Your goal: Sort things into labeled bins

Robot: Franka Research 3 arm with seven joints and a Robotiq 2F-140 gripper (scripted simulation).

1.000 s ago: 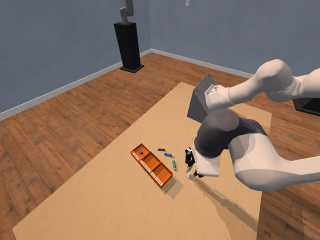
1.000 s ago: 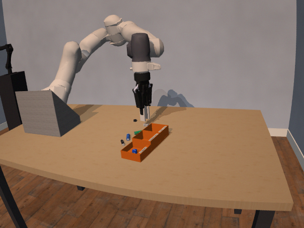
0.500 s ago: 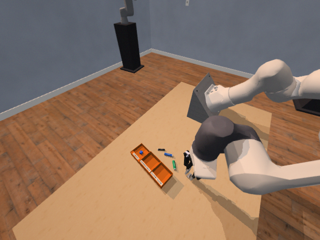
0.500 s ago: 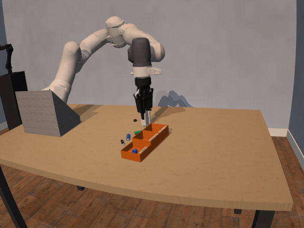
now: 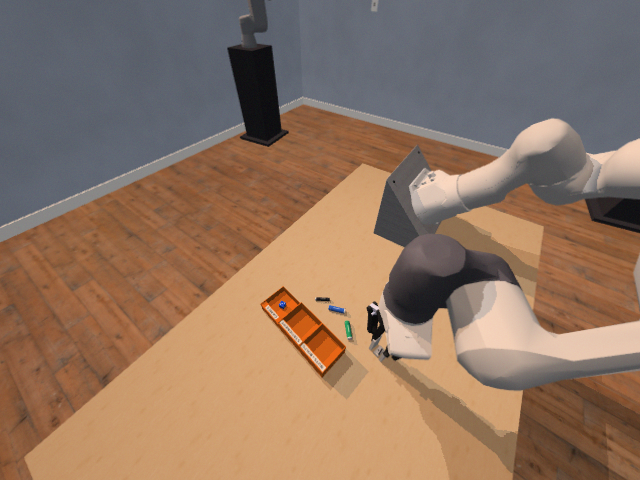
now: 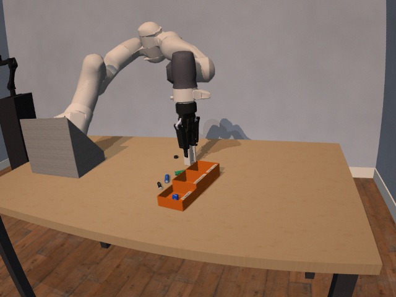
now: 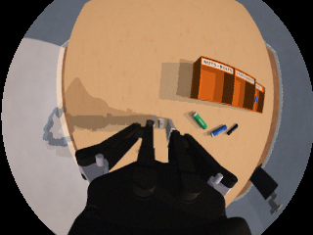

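My hand is 30 mm above the white piece. Also, from my hand: black piece: 70 mm behind, 60 mm to the left, 30 mm below; then green battery: 10 mm behind, 90 mm to the right, 30 mm below; then blue cylinder: 50 mm behind, 140 mm to the right, 30 mm below.
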